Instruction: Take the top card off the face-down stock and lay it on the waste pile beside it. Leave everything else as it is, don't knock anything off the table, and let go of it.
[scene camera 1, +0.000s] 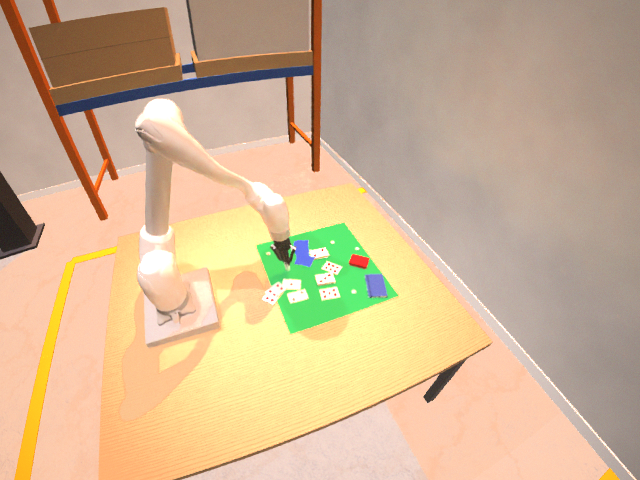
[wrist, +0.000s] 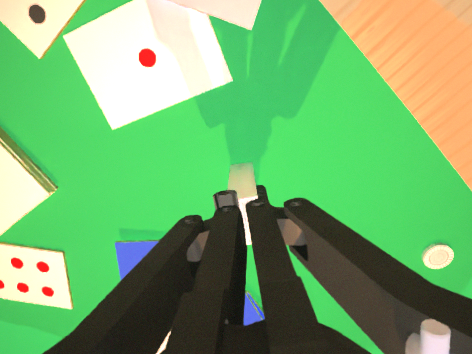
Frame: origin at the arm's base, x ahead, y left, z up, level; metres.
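Where they show: gripper, fingertip midpoint: (scene camera 1: 288, 269) (wrist: 244, 180); arm's base at its link origin: (scene camera 1: 174, 303).
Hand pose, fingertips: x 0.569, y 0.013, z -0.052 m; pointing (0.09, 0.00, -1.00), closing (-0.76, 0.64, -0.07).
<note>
Each offset is from my fingertips to the top centre of the thing. "*": to the spot under its first point. Level surfaces: height alone.
My gripper (scene camera 1: 287, 265) (wrist: 244, 180) is shut and empty, pointing down over the green mat @(0.001 m up) (scene camera 1: 310, 315) (wrist: 350, 150); a pale tip shows at its fingers. Blue face-down cards @(0.022 m up, 0.109 m ahead, 0.072 m left) (scene camera 1: 301, 249) lie right behind it in the scene view, overlapping and turned at different angles. In the wrist view one blue corner @(* 0.012 m up, 0.100 m ahead, 0.029 m right) (wrist: 132, 251) shows left of the fingers and another blue piece @(* 0.013 m up, 0.080 m ahead, 0.079 m left) (wrist: 253, 311) between them; the rest is hidden. A thick face-up pile @(0.014 m up, 0.135 m ahead, 0.145 m right) (scene camera 1: 325, 279) (wrist: 17, 192) lies apart from the gripper. A separate blue stack @(0.013 m up, 0.331 m ahead, 0.294 m right) (scene camera 1: 376, 285) lies at the mat's right. I cannot tell for sure which pile is the waste.
A face-up card with a red dot @(0.005 m up, 0.024 m back, 0.100 m right) (scene camera 1: 291, 284) (wrist: 167, 95) lies near the gripper. Other face-up cards @(0.005 m up, 0.112 m ahead, 0.230 m right) (scene camera 1: 329, 293) @(0.005 m up, 0.202 m ahead, 0.090 m right) (scene camera 1: 331, 267) @(0.017 m up, 0.187 m ahead, 0.025 m left) (scene camera 1: 320, 253) lie on the mat. A red box @(0.021 m up, 0.345 m ahead, 0.122 m right) (scene camera 1: 358, 261) and small pale chips (scene camera 1: 353, 291) (wrist: 438, 256) are there too. The wooden table @(0.001 m down) (scene camera 1: 289, 382) surrounds the mat.
</note>
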